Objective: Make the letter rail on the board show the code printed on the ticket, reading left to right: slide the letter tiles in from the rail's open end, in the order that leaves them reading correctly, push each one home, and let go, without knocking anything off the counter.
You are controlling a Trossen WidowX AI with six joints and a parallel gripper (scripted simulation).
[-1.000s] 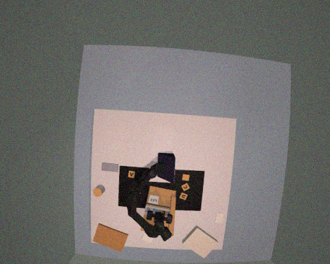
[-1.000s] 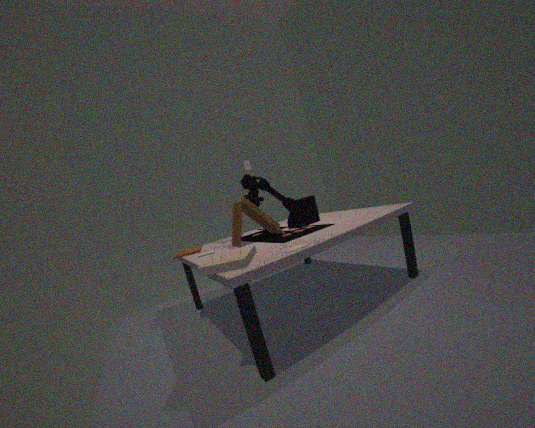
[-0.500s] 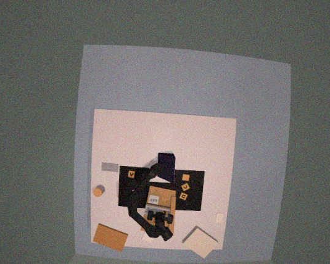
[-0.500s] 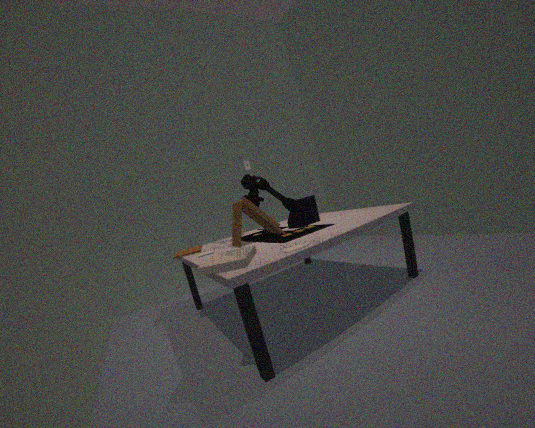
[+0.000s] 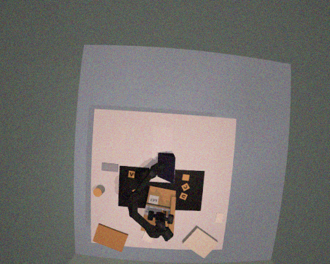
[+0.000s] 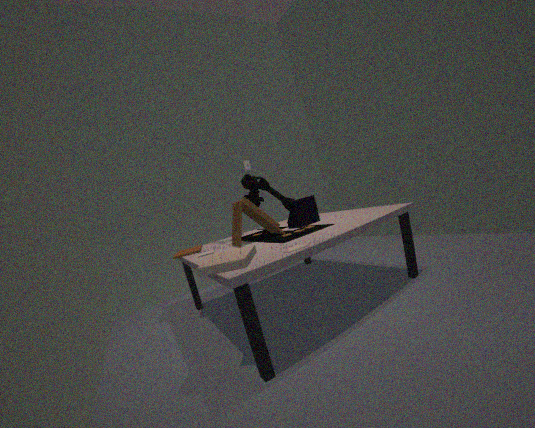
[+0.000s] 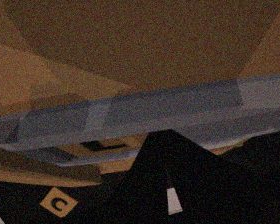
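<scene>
Right now the letter tile is 3 cm to the left of my gripper tip. Round my gripper tip: white ticket: 6 cm behind, 7 cm to the right, 7 cm below; grey block: 25 cm behind, 50 cm to the right, 17 cm below; black mat: 15 cm behind, 2 cm to the right, 17 cm below.
</scene>
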